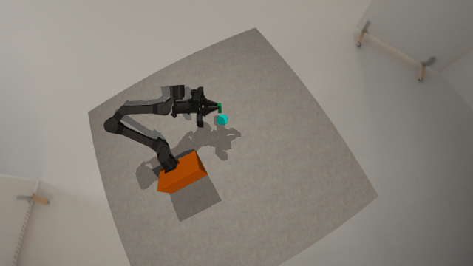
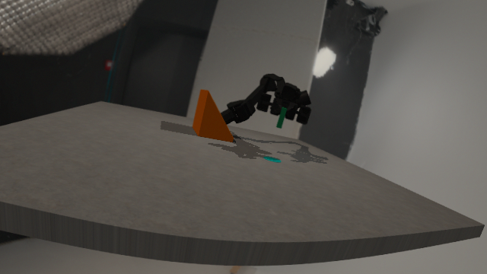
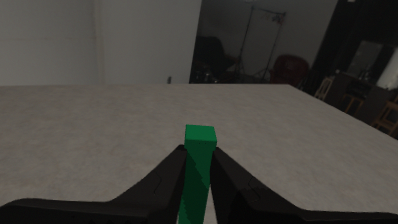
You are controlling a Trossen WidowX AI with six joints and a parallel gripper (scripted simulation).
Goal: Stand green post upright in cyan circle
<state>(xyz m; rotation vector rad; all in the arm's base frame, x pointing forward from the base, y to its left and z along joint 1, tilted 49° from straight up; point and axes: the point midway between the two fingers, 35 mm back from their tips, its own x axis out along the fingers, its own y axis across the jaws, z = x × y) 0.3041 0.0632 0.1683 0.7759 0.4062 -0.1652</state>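
My gripper tip is 160 mm above the cyan circle. The rest, counted from my gripper tip: green post: 20 mm below.
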